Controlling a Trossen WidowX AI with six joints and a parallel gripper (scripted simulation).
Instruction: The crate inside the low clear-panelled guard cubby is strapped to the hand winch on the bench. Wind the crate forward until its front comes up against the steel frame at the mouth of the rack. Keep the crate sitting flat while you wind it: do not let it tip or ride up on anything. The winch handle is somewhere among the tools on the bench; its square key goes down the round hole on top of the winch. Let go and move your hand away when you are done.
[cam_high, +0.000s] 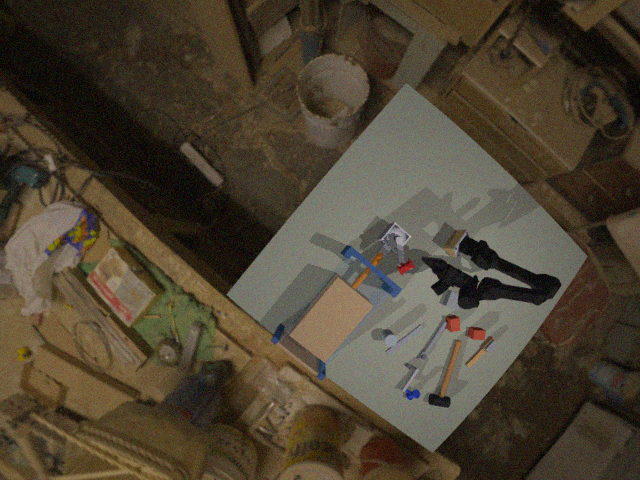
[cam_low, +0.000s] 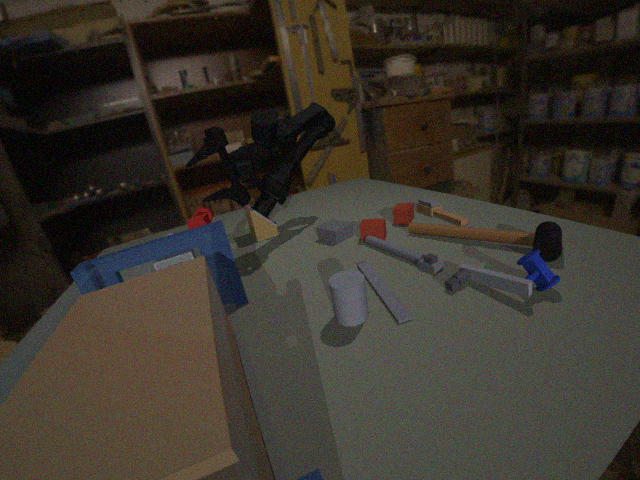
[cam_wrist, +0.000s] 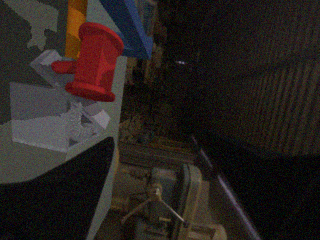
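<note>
Right now the red-knobbed handle is 30 mm ahead of my gripper tip, 40 mm to the right of it and 110 mm below it. Round my gripper tip: grey winch: 30 mm behind, 110 mm to the right, 190 mm below; then blue steel frame: 150 mm ahead, 80 mm to the right, 120 mm below; then red knob: 50 mm ahead, 10 mm to the right, 80 mm below.
</note>
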